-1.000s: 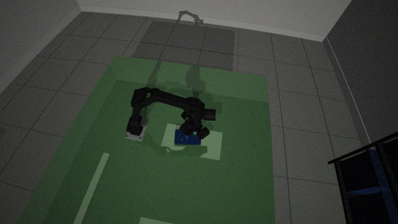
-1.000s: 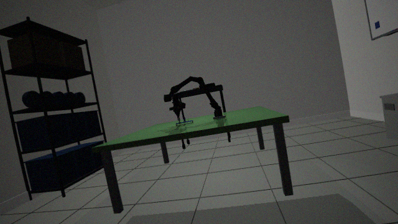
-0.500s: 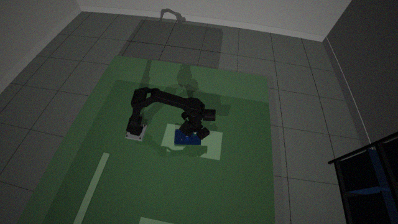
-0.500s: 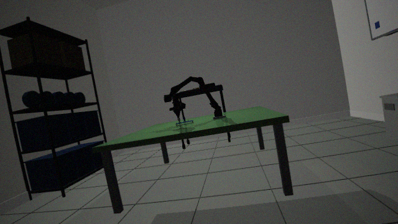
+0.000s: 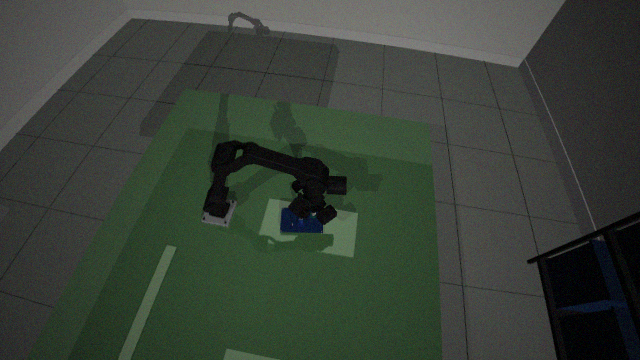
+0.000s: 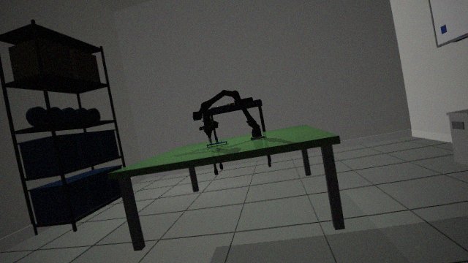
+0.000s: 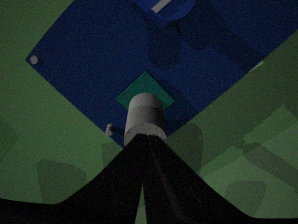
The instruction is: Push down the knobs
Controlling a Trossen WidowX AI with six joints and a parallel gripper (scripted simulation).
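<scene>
My gripper tip is 10 mm above the pale knob.
</scene>
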